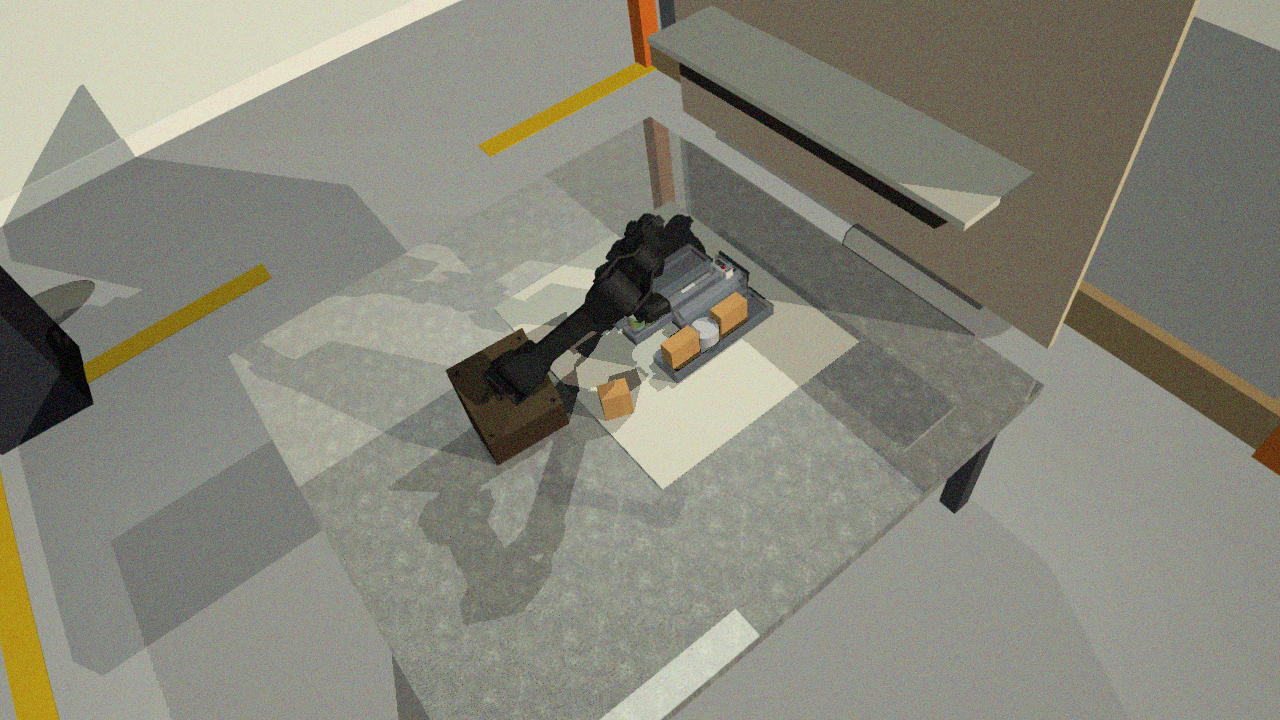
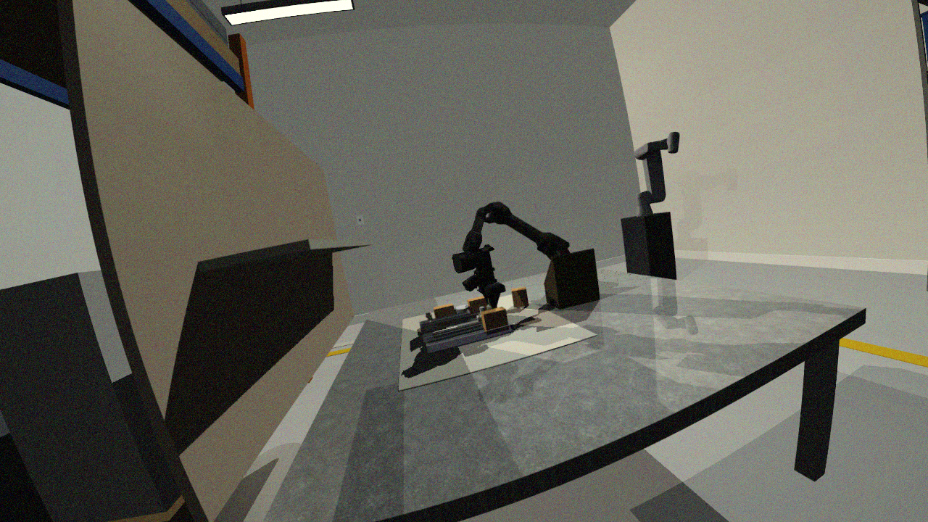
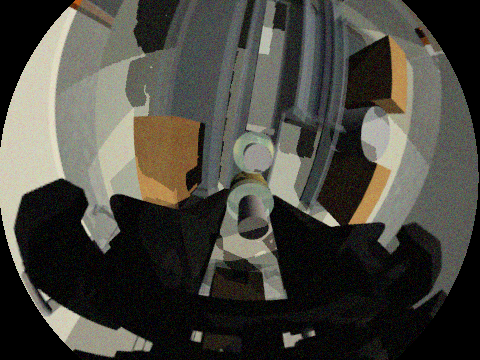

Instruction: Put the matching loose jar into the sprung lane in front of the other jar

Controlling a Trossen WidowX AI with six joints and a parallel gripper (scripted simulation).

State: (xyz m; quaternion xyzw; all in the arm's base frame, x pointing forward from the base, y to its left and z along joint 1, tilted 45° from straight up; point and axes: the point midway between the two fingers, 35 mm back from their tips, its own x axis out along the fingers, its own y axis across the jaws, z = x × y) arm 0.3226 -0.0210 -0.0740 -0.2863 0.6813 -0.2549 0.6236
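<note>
The grey lane tray is 14 cm ahead of my gripper tip, 2 cm to the right of it and 4 cm below it. Round my gripper tip: grey cylinder 10 cm ahead, 12 cm to the right, 3 cm below.
</note>
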